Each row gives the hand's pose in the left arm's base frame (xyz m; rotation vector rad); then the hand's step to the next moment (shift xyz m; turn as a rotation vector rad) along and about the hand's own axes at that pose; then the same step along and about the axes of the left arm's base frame.
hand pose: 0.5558 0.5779 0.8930 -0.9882 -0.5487 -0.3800
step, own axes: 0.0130 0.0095 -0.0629 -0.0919 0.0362 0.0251
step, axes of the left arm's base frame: 0.0320 -0.0502 -0.0260 -0.0609 0.0450 -0.0683
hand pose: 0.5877 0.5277 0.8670 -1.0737 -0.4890 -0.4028
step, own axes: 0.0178 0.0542 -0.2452 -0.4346 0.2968 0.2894
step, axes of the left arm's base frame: 0.0884 -0.1998 -0.1251 -0.2516 0.4200 -0.3479
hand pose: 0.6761 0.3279 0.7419 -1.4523 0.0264 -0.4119
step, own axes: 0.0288 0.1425 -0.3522 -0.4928 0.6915 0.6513
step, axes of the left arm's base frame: -0.0296 -0.3361 -0.1769 -0.1090 0.8067 -0.6946
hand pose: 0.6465 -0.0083 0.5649 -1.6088 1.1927 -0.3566
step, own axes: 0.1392 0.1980 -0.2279 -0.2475 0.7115 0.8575
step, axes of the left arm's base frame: -0.2033 -0.2326 -0.1229 0.1426 0.7199 -0.8742
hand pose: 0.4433 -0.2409 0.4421 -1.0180 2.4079 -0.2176
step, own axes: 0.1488 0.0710 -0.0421 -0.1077 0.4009 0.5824
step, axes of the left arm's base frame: -0.1534 -0.0572 -0.0464 0.1127 0.3881 -0.5900
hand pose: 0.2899 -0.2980 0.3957 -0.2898 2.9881 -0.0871
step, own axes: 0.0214 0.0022 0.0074 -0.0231 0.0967 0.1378
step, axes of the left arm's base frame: -0.0202 -0.0023 -0.0103 0.0240 0.0932 -0.1401
